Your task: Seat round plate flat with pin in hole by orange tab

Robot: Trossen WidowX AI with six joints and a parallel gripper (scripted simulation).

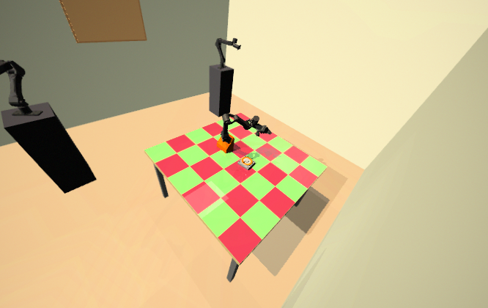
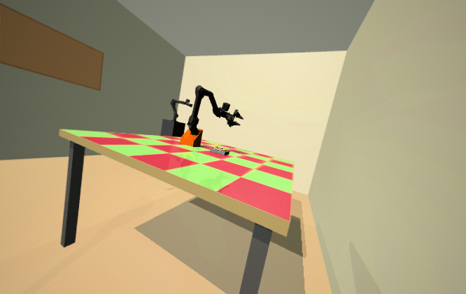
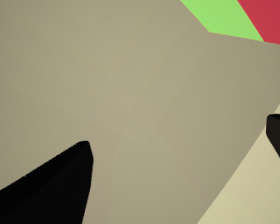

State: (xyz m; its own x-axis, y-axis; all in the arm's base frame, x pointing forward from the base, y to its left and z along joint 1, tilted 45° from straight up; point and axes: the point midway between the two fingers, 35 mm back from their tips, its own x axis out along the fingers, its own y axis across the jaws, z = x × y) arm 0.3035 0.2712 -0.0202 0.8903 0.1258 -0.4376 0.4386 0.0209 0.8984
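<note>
My gripper tip is now 25 cm above the round plate, 24 cm to the left of it and 6 cm past it. From my gripper tip the other things lie so: grey square base (27 cm below, 22 cm to the right, 5 cm behind).
</note>
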